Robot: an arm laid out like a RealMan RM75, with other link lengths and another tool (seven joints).
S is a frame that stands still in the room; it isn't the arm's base.
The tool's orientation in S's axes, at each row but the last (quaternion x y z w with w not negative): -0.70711, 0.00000, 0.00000, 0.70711; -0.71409, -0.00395, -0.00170, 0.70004; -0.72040, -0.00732, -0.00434, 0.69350; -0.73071, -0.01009, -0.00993, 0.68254; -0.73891, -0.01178, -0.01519, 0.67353; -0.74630, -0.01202, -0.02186, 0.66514; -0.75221, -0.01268, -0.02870, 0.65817; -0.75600, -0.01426, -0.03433, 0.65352; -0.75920, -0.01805, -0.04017, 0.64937
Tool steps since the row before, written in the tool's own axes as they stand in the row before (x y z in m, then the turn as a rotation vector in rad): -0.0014, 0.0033, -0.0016, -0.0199, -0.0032, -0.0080; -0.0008, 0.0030, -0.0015, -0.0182, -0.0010, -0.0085; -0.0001, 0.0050, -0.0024, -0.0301, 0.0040, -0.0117; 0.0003, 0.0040, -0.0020, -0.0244, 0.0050, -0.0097; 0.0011, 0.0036, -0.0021, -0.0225, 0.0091, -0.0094; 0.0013, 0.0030, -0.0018, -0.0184, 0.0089, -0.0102; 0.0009, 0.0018, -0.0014, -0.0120, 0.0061, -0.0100; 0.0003, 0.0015, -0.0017, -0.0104, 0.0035, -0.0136; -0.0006, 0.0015, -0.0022, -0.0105, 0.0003, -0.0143
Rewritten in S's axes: -0.0014, -0.0016, -0.0033, -0.0199, -0.0080, 0.0032; -0.0008, -0.0016, -0.0030, -0.0182, -0.0085, 0.0010; 0.0000, -0.0026, -0.0049, -0.0300, -0.0120, -0.0040; 0.0004, -0.0023, -0.0038, -0.0243, -0.0100, -0.0050; 0.0012, -0.0024, -0.0033, -0.0222, -0.0101, -0.0090; 0.0014, -0.0021, -0.0027, -0.0181, -0.0109, -0.0086; 0.0010, -0.0016, -0.0015, -0.0119, -0.0105, -0.0054; 0.0003, -0.0019, -0.0012, -0.0106, -0.0137, -0.0022; -0.0006, -0.0024, -0.0012, -0.0110, -0.0139, 0.0010
